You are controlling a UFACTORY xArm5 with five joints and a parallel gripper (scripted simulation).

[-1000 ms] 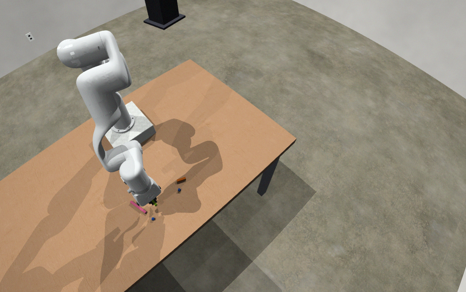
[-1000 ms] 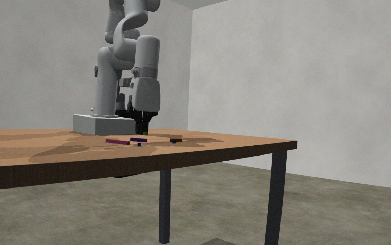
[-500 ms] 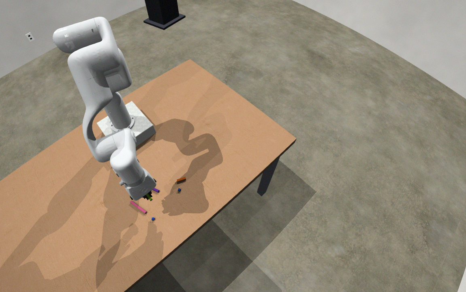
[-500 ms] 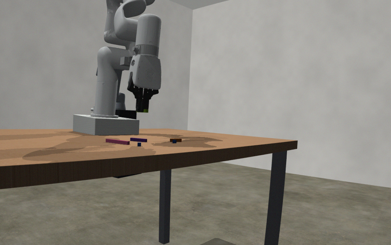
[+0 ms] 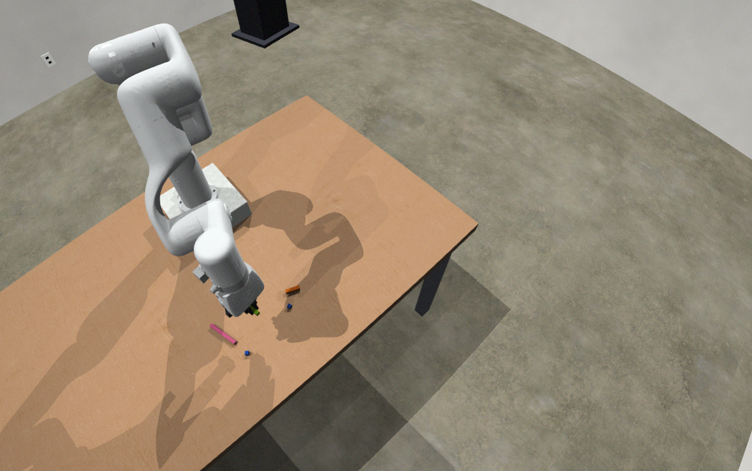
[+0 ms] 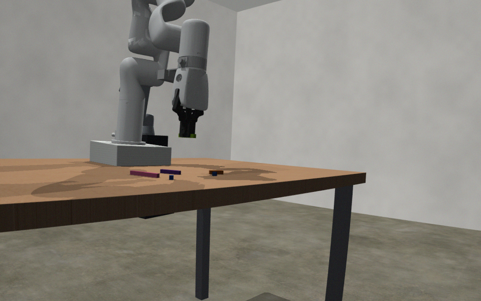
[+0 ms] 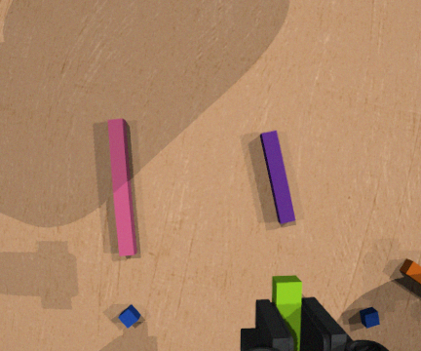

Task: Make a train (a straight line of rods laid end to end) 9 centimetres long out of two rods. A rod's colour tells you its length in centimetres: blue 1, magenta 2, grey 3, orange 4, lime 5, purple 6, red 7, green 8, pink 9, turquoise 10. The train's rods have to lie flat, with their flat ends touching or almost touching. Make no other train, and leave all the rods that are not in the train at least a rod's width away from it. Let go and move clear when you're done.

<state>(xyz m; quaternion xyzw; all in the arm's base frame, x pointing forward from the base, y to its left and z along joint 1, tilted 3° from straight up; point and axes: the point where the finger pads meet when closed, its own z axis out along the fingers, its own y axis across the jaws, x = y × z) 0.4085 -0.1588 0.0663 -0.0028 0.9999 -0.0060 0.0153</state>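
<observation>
The orange rod is 10 mm ahead of my hand, 120 mm to the left of it and 120 mm below it. Also, from my hand: pink rod (60 mm behind, 90 mm to the right, 120 mm below); purple rod (70 mm behind, 10 mm to the left, 120 mm below); lime rod (20 mm below).
</observation>
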